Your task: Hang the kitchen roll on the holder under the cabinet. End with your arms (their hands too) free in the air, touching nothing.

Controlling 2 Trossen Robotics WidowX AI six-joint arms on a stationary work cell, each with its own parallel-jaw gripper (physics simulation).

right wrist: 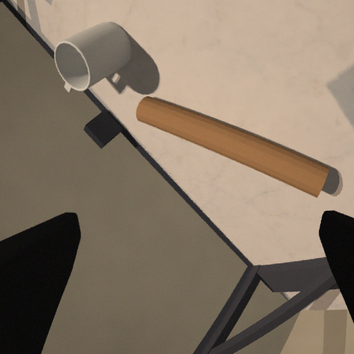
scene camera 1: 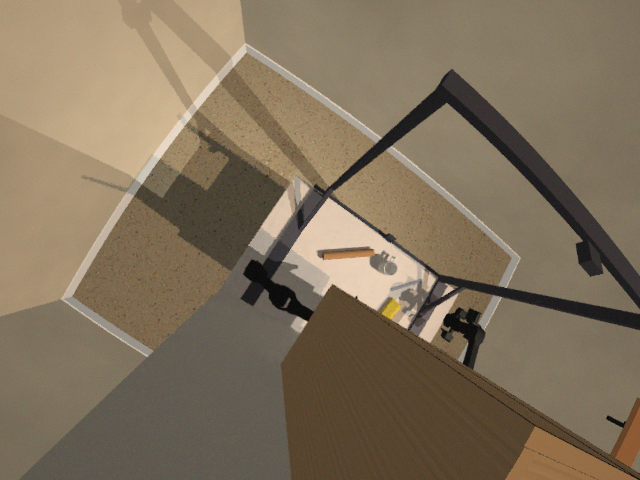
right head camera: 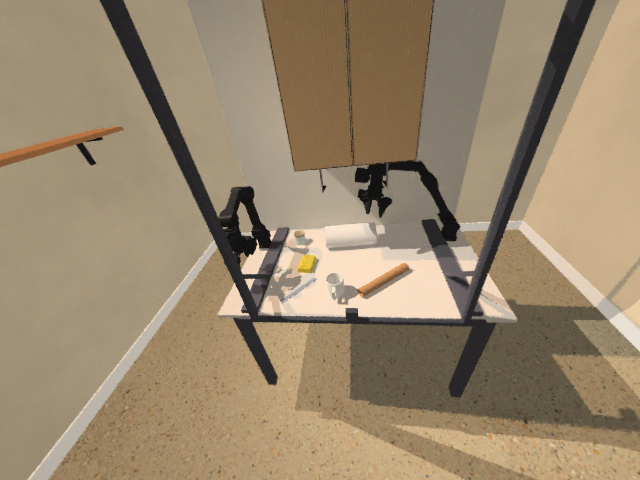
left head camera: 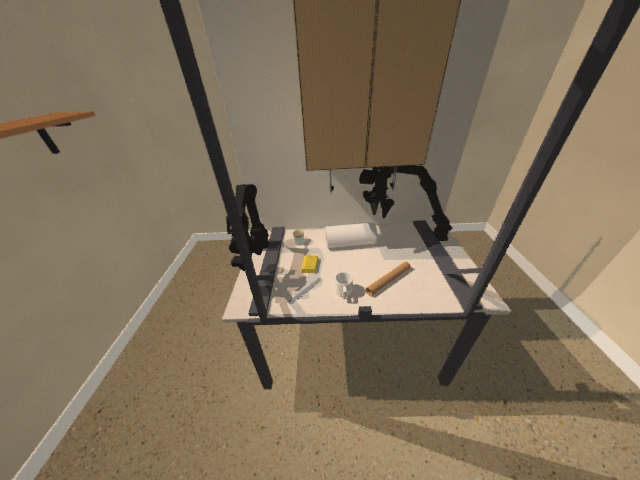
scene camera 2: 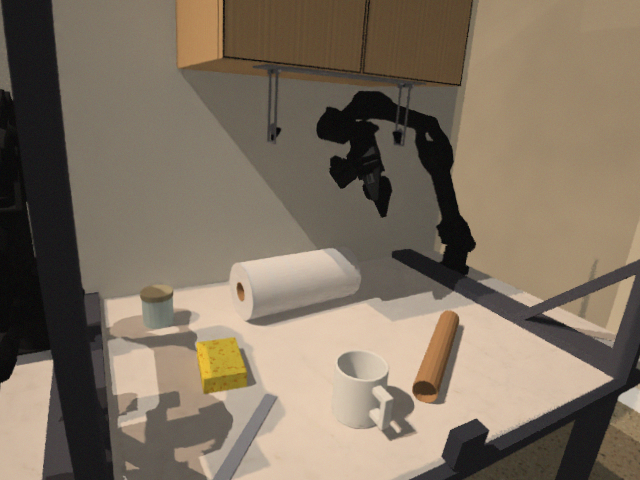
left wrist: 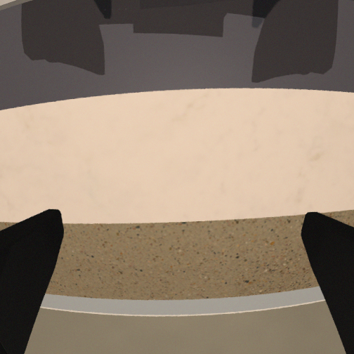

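Pixels of known places: left gripper, between the fingertips: (right head camera: 243, 262) (scene camera 2: 1, 386); right gripper, between the fingertips: (right head camera: 374, 215) (left head camera: 379, 216) (scene camera 2: 380, 209); left arm's base, origin of its link: (right head camera: 265, 244) (scene camera 2: 36, 343); right arm's base, origin of its link: (scene camera 1: 253, 268) (right head camera: 448, 235) (left head camera: 440, 235) (scene camera 2: 453, 265).
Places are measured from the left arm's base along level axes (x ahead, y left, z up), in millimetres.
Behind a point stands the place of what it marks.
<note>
The white kitchen roll (left head camera: 348, 236) @[y -55, x 499, z 73 mm] (right head camera: 348, 236) @[y -54, x 507, z 72 mm] (scene camera 2: 297, 281) @[y -58, x 487, z 68 mm] lies on its side at the back of the table, with a brown core hole in its left end. The holder (scene camera 2: 338, 74) @[y -119, x 515, z 483 mm] is fixed under the wooden cabinet (left head camera: 336, 93) @[y -140, x 428, z 760 mm] (right head camera: 315, 93) @[y -139, x 429, z 758 mm] (scene camera 2: 294, 31) @[y -139, x 416, z 538 mm]; its two thin arms hang down with dark cone-shaped ends, and no roll is between them. My right gripper (left head camera: 379, 212) @[y -122, x 636, z 233 mm] (right head camera: 374, 211) @[y -122, x 636, z 233 mm] (right wrist: 203, 226) is open and empty, in the air above the roll, towards its right end. My left gripper (left wrist: 185, 224) is open and empty, off at the table's left side, partly hidden by a frame post in the left head camera.
A brown tube (left head camera: 387, 279) @[y -337, x 651, z 18 mm] (scene camera 2: 436, 356) @[y -347, x 620, z 22 mm] (right wrist: 232, 145) and a white mug (scene camera 2: 354, 392) @[y -390, x 414, z 45 mm] (right wrist: 102, 52) lie and stand towards the front. A yellow sponge (scene camera 2: 222, 364) @[y -203, x 279, z 11 mm], a lidded jar (scene camera 2: 157, 310) @[y 5, x 210, z 22 mm] and a grey strip (scene camera 2: 248, 434) @[y -340, x 274, z -17 mm] are at the left. Dark frame posts (left head camera: 206, 118) @[y -510, x 99, z 759 mm] rise at the front corners.
</note>
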